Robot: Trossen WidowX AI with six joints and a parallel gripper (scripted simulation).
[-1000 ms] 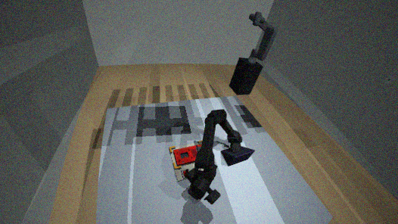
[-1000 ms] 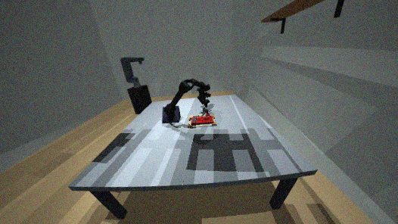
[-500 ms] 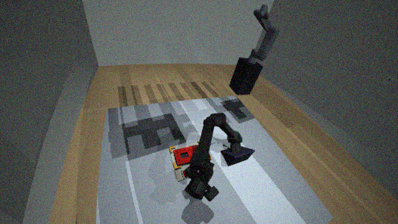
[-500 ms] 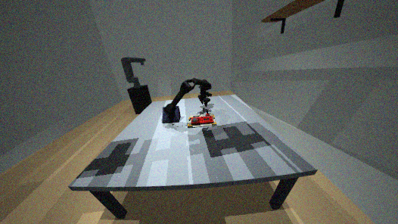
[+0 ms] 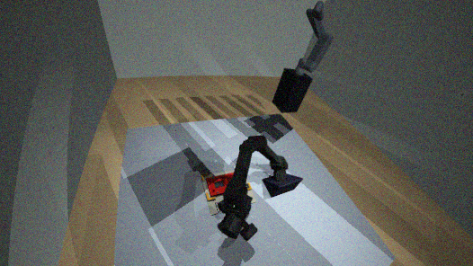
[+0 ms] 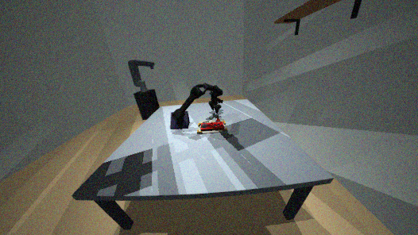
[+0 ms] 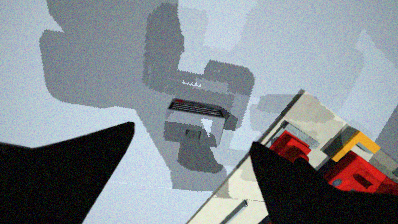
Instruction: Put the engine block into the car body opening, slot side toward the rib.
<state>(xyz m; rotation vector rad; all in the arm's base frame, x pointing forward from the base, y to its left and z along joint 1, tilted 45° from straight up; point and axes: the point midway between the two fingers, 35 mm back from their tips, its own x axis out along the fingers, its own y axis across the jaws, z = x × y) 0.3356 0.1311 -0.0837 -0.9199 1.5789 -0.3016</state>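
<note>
Now: gripper tip 3 cm above the engine block and 1 cm past it.
</note>
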